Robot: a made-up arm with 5 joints. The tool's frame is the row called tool. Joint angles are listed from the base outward.
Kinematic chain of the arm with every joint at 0, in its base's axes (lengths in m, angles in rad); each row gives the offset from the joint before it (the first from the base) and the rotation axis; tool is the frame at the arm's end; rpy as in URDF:
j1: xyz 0.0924 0 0.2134 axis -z
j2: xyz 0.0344 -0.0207 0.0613 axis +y
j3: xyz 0.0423 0 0.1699 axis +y
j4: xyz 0.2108 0 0.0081 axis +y
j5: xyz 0.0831 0.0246 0 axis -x
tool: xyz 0 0 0 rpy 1.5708 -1.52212 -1.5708
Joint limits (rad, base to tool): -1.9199..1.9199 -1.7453..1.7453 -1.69..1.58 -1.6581..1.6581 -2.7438..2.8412
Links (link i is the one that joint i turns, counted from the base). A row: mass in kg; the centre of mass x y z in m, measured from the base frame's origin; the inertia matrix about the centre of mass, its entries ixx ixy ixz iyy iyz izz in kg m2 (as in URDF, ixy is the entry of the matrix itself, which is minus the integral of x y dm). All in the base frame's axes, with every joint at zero. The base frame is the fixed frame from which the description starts. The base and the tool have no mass.
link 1: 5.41; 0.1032 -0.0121 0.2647; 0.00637 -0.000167 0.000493 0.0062 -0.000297 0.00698
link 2: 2.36; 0.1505 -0.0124 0.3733; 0.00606 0 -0.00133 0.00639 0 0.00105
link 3: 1.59; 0.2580 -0.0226 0.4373; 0.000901 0 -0.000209 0.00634 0 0.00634
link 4: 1.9; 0.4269 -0.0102 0.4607; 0.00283 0.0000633 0 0.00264 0 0.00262
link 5: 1.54; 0.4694 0.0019 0.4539; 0.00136 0 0 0.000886 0 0.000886
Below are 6 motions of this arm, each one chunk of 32 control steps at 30 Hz.
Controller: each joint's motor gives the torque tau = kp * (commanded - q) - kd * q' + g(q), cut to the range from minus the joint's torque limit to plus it. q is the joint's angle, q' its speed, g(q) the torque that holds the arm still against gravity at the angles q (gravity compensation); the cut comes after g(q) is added. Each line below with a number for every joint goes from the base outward.
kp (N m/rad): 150 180 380 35 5.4
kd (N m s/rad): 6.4 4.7 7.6 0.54 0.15
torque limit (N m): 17 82 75 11 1.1
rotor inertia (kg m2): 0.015 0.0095 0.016 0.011 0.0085
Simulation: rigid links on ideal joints. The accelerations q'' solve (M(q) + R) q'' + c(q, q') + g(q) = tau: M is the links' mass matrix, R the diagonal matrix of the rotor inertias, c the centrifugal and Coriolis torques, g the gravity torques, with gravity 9.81 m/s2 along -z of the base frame. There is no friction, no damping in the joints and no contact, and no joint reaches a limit. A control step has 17 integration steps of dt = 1/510 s. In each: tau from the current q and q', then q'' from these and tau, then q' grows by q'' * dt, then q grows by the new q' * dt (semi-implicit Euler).
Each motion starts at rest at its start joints. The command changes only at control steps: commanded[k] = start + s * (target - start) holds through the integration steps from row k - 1 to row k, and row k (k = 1, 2, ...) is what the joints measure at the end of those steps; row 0 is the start. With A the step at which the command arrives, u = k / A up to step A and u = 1 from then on. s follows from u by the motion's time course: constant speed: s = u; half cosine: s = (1 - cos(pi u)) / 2; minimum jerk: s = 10 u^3 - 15 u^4 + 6 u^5; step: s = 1 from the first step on.
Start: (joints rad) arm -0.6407 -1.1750 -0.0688 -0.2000 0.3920
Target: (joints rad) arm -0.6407 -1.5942 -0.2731 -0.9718 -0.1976
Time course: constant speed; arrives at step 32
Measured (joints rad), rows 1 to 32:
1: -0.6408 -1.1749 -0.0706 -0.2091 0.3870
2: -0.6410 -1.1782 -0.0746 -0.2292 0.3725
3: -0.6412 -1.1875 -0.0805 -0.2537 0.3505
4: -0.6412 -1.2029 -0.0880 -0.2811 0.3257
5: -0.6411 -1.2225 -0.0966 -0.3117 0.3022
6: -0.6409 -1.2442 -0.1057 -0.3439 0.2821
7: -0.6408 -1.2657 -0.1146 -0.3753 0.2650
8: -0.6406 -1.2853 -0.1227 -0.4042 0.2493
9: -0.6404 -1.3019 -0.1298 -0.4302 0.2333
10: -0.6404 -1.3153 -0.1359 -0.4534 0.2160
11: -0.6404 -1.3258 -0.1413 -0.4745 0.1974
12: -0.6405 -1.3345 -0.1463 -0.4944 0.1779
13: -0.6406 -1.3427 -0.1513 -0.5142 0.1583
14: -0.6407 -1.3515 -0.1565 -0.5348 0.1390
15: -0.6408 -1.3617 -0.1622 -0.5570 0.1202
16: -0.6409 -1.3738 -0.1684 -0.5807 0.1018
17: -0.6409 -1.3876 -0.1751 -0.6060 0.0836
18: -0.6408 -1.4028 -0.1822 -0.6321 0.0656
19: -0.6408 -1.4186 -0.1894 -0.6587 0.0475
20: -0.6407 -1.4345 -0.1965 -0.6850 0.0293
21: -0.6406 -1.4497 -0.2034 -0.7106 0.0110
22: -0.6406 -1.4640 -0.2101 -0.7354 -0.0073
23: -0.6406 -1.4772 -0.2164 -0.7593 -0.0258
24: -0.6406 -1.4895 -0.2225 -0.7825 -0.0442
25: -0.6406 -1.5013 -0.2284 -0.8054 -0.0628
26: -0.6407 -1.5128 -0.2344 -0.8282 -0.0814
27: -0.6407 -1.5245 -0.2404 -0.8512 -0.0999
28: -0.6407 -1.5366 -0.2465 -0.8747 -0.1185
29: -0.6407 -1.5494 -0.2529 -0.8986 -0.1370
30: -0.6407 -1.5627 -0.2593 -0.9230 -0.1554
31: -0.6407 -1.5765 -0.2659 -0.9477 -0.1738
32: -0.6407 -1.5905 -0.2726 -0.9726 -0.1921

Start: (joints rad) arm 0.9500 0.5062 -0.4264 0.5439 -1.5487
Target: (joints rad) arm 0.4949 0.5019 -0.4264 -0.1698 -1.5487
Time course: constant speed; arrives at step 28
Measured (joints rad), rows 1 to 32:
1: 0.9483 0.5070 -0.4253 0.5286 -1.5488
2: 0.9427 0.5092 -0.4250 0.4981 -1.5488
3: 0.9320 0.5105 -0.4253 0.4665 -1.5485
4: 0.9166 0.5098 -0.4257 0.4402 -1.5482
5: 0.8974 0.5081 -0.4260 0.4159 -1.5480
6: 0.8759 0.5064 -0.4265 0.3901 -1.5481
7: 0.8536 0.5050 -0.4269 0.3629 -1.5482
8: 0.8318 0.5040 -0.4272 0.3363 -1.5485
9: 0.8115 0.5034 -0.4273 0.3108 -1.5487
10: 0.7930 0.5033 -0.4272 0.2859 -1.5488
11: 0.7763 0.5036 -0.4270 0.2611 -1.5489
12: 0.7611 0.5041 -0.4267 0.2362 -1.5489
13: 0.7467 0.5047 -0.4265 0.2113 -1.5488
14: 0.7327 0.5052 -0.4263 0.1863 -1.5487
15: 0.7185 0.5054 -0.4262 0.1611 -1.5486
16: 0.7038 0.5054 -0.4262 0.1356 -1.5485
17: 0.6885 0.5051 -0.4263 0.1099 -1.5485
18: 0.6725 0.5046 -0.4264 0.0841 -1.5485
19: 0.6559 0.5040 -0.4265 0.0582 -1.5485
20: 0.6389 0.5034 -0.4266 0.0324 -1.5485
21: 0.6218 0.5030 -0.4267 0.0067 -1.5485
22: 0.6047 0.5027 -0.4267 -0.0188 -1.5486
23: 0.5878 0.5025 -0.4267 -0.0442 -1.5486
24: 0.5712 0.5025 -0.4267 -0.0696 -1.5487
25: 0.5548 0.5025 -0.4266 -0.0948 -1.5487
26: 0.5386 0.5026 -0.4265 -0.1201 -1.5487
27: 0.5226 0.5027 -0.4265 -0.1454 -1.5487
28: 0.5067 0.5027 -0.4264 -0.1708 -1.5487
29: 0.4923 0.5009 -0.4273 -0.1787 -1.5488
30: 0.4819 0.4982 -0.4278 -0.1742 -1.5491
31: 0.4763 0.4970 -0.4278 -0.1720 -1.5496
32: 0.4755 0.4975 -0.4276 -0.1727 -1.5500

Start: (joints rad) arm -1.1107 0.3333 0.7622 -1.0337 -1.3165
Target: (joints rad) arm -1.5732 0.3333 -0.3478 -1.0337 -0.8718
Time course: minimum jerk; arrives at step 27
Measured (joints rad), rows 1 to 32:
1: -1.1107 0.3334 0.7618 -1.0335 -1.3164
2: -1.1110 0.3343 0.7592 -1.0324 -1.3160
3: -1.1122 0.3361 0.7519 -1.0297 -1.3143
4: -1.1152 0.3387 0.7379 -1.0260 -1.3105
5: -1.1208 0.3414 0.7158 -1.0226 -1.3033
6: -1.1298 0.3436 0.6847 -1.0202 -1.2923
7: -1.1426 0.3450 0.6444 -1.0192 -1.2771
8: -1.1593 0.3454 0.5953 -1.0193 -1.2579
9: -1.1798 0.3451 0.5381 -1.0201 -1.2351
10: -1.2037 0.3444 0.4739 -1.0211 -1.2093
11: -1.2307 0.3433 0.4042 -1.0221 -1.1811
12: -1.2604 0.3422 0.3303 -1.0229 -1.1511
13: -1.2922 0.3409 0.2539 -1.0237 -1.1201
14: -1.3256 0.3393 0.1766 -1.0246 -1.0885
15: -1.3598 0.3374 0.1000 -1.0258 -1.0571
16: -1.3942 0.3350 0.0257 -1.0275 -1.0265
17: -1.4278 0.3322 -0.0447 -1.0297 -0.9974
18: -1.4598 0.3290 -0.1098 -1.0323 -0.9703
19: -1.4893 0.3255 -0.1684 -1.0352 -0.9459
20: -1.5153 0.3220 -0.2194 -1.0383 -0.9245
21: -1.5373 0.3188 -0.2621 -1.0411 -0.9065
22: -1.5547 0.3163 -0.2961 -1.0435 -0.8921
23: -1.5675 0.3147 -0.3212 -1.0451 -0.8814
24: -1.5759 0.3143 -0.3379 -1.0457 -0.8741
25: -1.5803 0.3154 -0.3473 -1.0451 -0.8701
26: -1.5814 0.3180 -0.3507 -1.0433 -0.8688
27: -1.5803 0.3222 -0.3505 -1.0403 -0.8693
28: -1.5778 0.3278 -0.3490 -1.0363 -0.8707
29: -1.5750 0.3335 -0.3475 -1.0321 -0.8721
30: -1.5727 0.3383 -0.3463 -1.0288 -0.8728
31: -1.5712 0.3412 -0.3456 -1.0272 -0.8730
32: -1.5707 0.3420 -0.3455 -1.0273 -0.8727

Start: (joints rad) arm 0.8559 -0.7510 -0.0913 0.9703 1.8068
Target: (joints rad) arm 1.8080 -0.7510 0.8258 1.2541 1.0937
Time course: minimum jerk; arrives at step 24
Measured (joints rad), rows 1 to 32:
1: 0.8562 -0.7512 -0.0909 0.9701 1.8067
2: 0.8582 -0.7523 -0.0879 0.9690 1.8056
3: 0.8643 -0.7549 -0.0798 0.9683 1.8018
4: 0.8769 -0.7586 -0.0644 0.9701 1.7930
5: 0.8975 -0.7624 -0.0402 0.9759 1.7770
6: 0.9271 -0.7648 -0.0064 0.9859 1.7529
7: 0.9657 -0.7649 0.0371 0.9996 1.7205
8: 1.0130 -0.7619 0.0898 1.0166 1.6806
9: 1.0682 -0.7564 0.1504 1.0363 1.6345
10: 1.1305 -0.7495 0.2174 1.0584 1.5835
11: 1.1986 -0.7427 0.2885 1.0820 1.5289
12: 1.2711 -0.7376 0.3615 1.1064 1.4720
13: 1.3461 -0.7351 0.4341 1.1307 1.4142
14: 1.4213 -0.7354 0.5042 1.1541 1.3569
15: 1.4943 -0.7375 0.5701 1.1763 1.3019
16: 1.5625 -0.7401 0.6305 1.1967 1.2507
17: 1.6240 -0.7422 0.6842 1.2153 1.2051
18: 1.6773 -0.7434 0.7301 1.2314 1.1662
19: 1.7214 -0.7441 0.7672 1.2447 1.1349
20: 1.7559 -0.7447 0.7949 1.2545 1.1115
21: 1.7809 -0.7457 0.8135 1.2602 1.0959
22: 1.7971 -0.7468 0.8237 1.2621 1.0875
23: 1.8058 -0.7481 0.8274 1.2607 1.0850
24: 1.8089 -0.7494 0.8271 1.2573 1.0868
25: 1.8092 -0.7508 0.8258 1.2534 1.0906
26: 1.8086 -0.7518 0.8251 1.2514 1.0942
27: 1.8081 -0.7519 0.8251 1.2520 1.0961
28: 1.8080 -0.7514 0.8256 1.2539 1.0962
29: 1.8079 -0.7509 0.8260 1.2552 1.0951
30: 1.8080 -0.7507 0.8261 1.2552 1.0938
31: 1.8080 -0.7507 0.8260 1.2545 1.0930
32: 1.8080 -0.7509 0.8258 1.2538 1.0928

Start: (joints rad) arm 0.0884 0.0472 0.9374 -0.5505 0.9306
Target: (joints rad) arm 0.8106 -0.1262 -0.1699 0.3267 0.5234
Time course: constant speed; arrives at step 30
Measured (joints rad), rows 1 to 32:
1: 0.0939 0.0510 0.9116 -0.5070 0.9277
2: 0.1083 0.0522 0.8739 -0.4627 0.9186
3: 0.1302 0.0469 0.8356 -0.4398 0.9035
4: 0.1565 0.0361 0.7958 -0.4237 0.8852
5: 0.1844 0.0230 0.7556 -0.4058 0.8668
6: 0.2120 0.0110 0.7165 -0.3835 0.8504
7: 0.2384 0.0020 0.6789 -0.3563 0.8364
8: 0.2635 -0.0037 0.6426 -0.3248 0.8241
9: 0.2875 -0.0069 0.6070 -0.2910 0.8122
10: 0.3110 -0.0092 0.5716 -0.2570 0.7998
11: 0.3343 -0.0118 0.5358 -0.2245 0.7866
12: 0.3578 -0.0156 0.4995 -0.1940 0.7727
13: 0.3815 -0.0210 0.4625 -0.1654 0.7585
14: 0.4056 -0.0277 0.4252 -0.1380 0.7445
15: 0.4299 -0.0351 0.3877 -0.1110 0.7308
16: 0.4543 -0.0425 0.3502 -0.0837 0.7173
17: 0.4788 -0.0496 0.3130 -0.0556 0.7039
18: 0.5032 -0.0560 0.2760 -0.0266 0.6905
19: 0.5276 -0.0617 0.2393 0.0030 0.6770
20: 0.5518 -0.0668 0.2027 0.0331 0.6634
21: 0.5759 -0.0717 0.1662 0.0631 0.6497
22: 0.6001 -0.0767 0.1296 0.0930 0.6361
23: 0.6242 -0.0819 0.0929 0.1225 0.6224
24: 0.6483 -0.0874 0.0561 0.1517 0.6088
25: 0.6725 -0.0933 0.0192 0.1806 0.5953
26: 0.6967 -0.0995 -0.0178 0.2094 0.5817
27: 0.7210 -0.1057 -0.0547 0.2381 0.5682
28: 0.7453 -0.1120 -0.0917 0.2669 0.5546
29: 0.7695 -0.1181 -0.1286 0.2959 0.5410
30: 0.7938 -0.1241 -0.1655 0.3250 0.5275
31: 0.8137 -0.1387 -0.1745 0.3157 0.5173
32: 0.8251 -0.1492 -0.1776 0.3046 0.5136

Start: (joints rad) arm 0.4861 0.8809 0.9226 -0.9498 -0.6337
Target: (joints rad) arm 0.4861 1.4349 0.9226 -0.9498 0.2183
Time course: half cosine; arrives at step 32
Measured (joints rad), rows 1 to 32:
1: 0.4861 0.8815 0.9225 -0.9504 -0.6331
2: 0.4861 0.8836 0.9221 -0.9521 -0.6304
3: 0.4861 0.8883 0.9216 -0.9542 -0.6237
4: 0.4861 0.8958 0.9212 -0.9555 -0.6120
5: 0.4861 0.9064 0.9211 -0.9556 -0.5951
6: 0.4861 0.9201 0.9213 -0.9547 -0.5737
7: 0.4861 0.9364 0.9215 -0.9534 -0.5488
8: 0.4861 0.9550 0.9218 -0.9522 -0.5210
9: 0.4861 0.9752 0.9220 -0.9514 -0.4906
10: 0.4861 0.9969 0.9221 -0.9511 -0.4578
11: 0.4861 1.0199 0.9221 -0.9512 -0.4225
12: 0.4861 1.0441 0.9220 -0.9513 -0.3850
13: 0.4861 1.0695 0.9220 -0.9513 -0.3457
14: 0.4861 1.0958 0.9220 -0.9510 -0.3049
15: 0.4861 1.1228 0.9221 -0.9506 -0.2632
16: 0.4861 1.1503 0.9223 -0.9499 -0.2210
17: 0.4861 1.1779 0.9224 -0.9493 -0.1787
18: 0.4861 1.2053 0.9226 -0.9488 -0.1368
19: 0.4861 1.2321 0.9227 -0.9483 -0.0956
20: 0.4861 1.2582 0.9228 -0.9480 -0.0554
21: 0.4861 1.2833 0.9229 -0.9478 -0.0166
22: 0.4861 1.3071 0.9230 -0.9475 0.0203
23: 0.4861 1.3295 0.9231 -0.9472 0.0551
24: 0.4861 1.3504 0.9232 -0.9469 0.0873
25: 0.4861 1.3694 0.9233 -0.9466 0.1167
26: 0.4861 1.3863 0.9234 -0.9463 0.1429
27: 0.4861 1.4011 0.9235 -0.9461 0.1657
28: 0.4861 1.4135 0.9235 -0.9459 0.1850
29: 0.4862 1.4234 0.9236 -0.9458 0.2004
30: 0.4862 1.4308 0.9236 -0.9457 0.2120
31: 0.4862 1.4355 0.9236 -0.9457 0.2195
32: 0.4862 1.4376 0.9236 -0.9457 0.2229

